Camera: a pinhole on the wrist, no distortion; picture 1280 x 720 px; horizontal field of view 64.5 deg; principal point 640.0 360.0 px. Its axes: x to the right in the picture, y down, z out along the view. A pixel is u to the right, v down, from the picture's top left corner.
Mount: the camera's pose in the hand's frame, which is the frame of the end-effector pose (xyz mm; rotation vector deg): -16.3 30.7 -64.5 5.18 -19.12 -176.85
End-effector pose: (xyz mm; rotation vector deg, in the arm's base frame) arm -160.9 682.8 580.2 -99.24 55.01 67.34
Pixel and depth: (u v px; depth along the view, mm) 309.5 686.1 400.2
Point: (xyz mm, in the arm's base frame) -250.4 1000.7 408.6
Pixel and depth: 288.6 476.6 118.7
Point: -214.6 715.1 541.0
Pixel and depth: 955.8 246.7 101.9
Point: -242.2 695.2 612.2
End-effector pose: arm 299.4 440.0 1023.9 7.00 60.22 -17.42
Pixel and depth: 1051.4 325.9 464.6
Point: 546.7 522.9 1405.8
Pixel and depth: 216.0 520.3 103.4
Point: 355.9 462.5 1024.9
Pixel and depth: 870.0 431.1 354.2
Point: 504.5 468.1 1261.8
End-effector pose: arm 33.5 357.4 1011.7 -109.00 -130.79 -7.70
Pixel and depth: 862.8 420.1 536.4
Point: 136.9 297.2 526.1
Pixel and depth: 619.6 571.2 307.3
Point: 53.9 380.9 760.6
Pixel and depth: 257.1 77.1 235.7
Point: 158.8 466.2 863.2
